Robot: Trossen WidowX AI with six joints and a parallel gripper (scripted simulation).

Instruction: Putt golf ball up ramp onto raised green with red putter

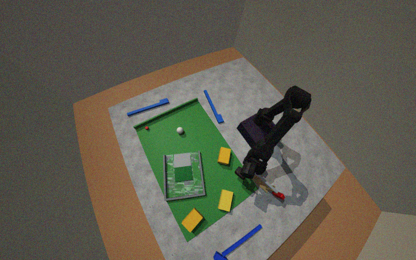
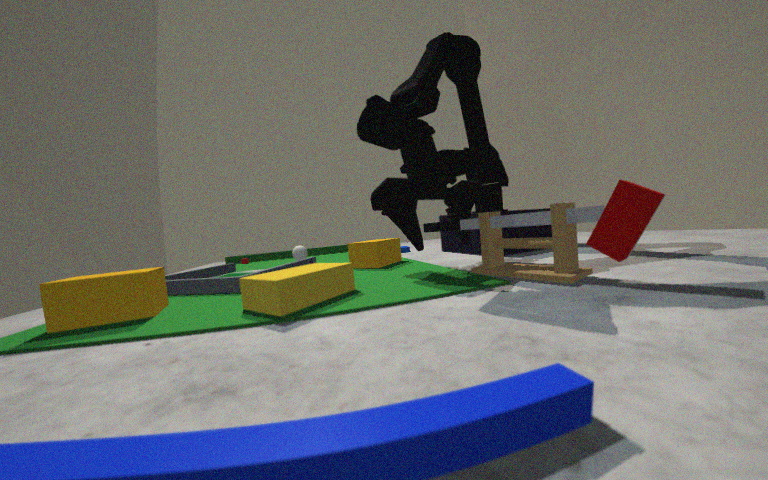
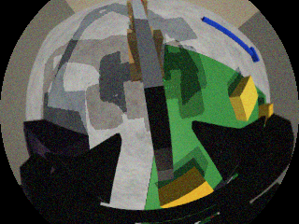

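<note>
Right now my gripper tip is 13 cm to the right of the small wooden stand and 1 cm past it. Also, from my gripper tip: white golf ball: 45 cm to the right, 15 cm ahead, 1 cm below; small red marker: 61 cm to the right, 31 cm ahead, 2 cm below.
</note>
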